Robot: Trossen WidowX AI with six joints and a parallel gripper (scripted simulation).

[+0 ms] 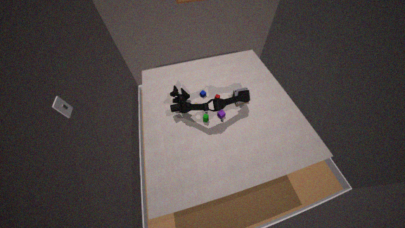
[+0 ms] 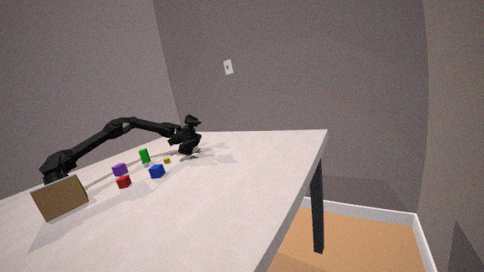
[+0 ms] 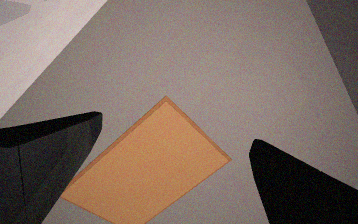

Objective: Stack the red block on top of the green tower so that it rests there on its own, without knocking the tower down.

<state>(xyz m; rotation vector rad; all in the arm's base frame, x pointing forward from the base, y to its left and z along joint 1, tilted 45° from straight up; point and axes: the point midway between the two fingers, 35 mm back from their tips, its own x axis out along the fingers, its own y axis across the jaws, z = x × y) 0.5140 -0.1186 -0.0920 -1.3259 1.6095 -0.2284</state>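
My gripper tip is 32 cm past the red block, 12 cm to the right of it and 10 cm above it. The rest, counted from my gripper tip: purple block 30 cm behind, 29 cm to the left, 9 cm below; then small yellow cube 15 cm to the left, 12 cm behind, 11 cm below; then blue cube 21 cm behind, 10 cm below, 5 cm to the left.
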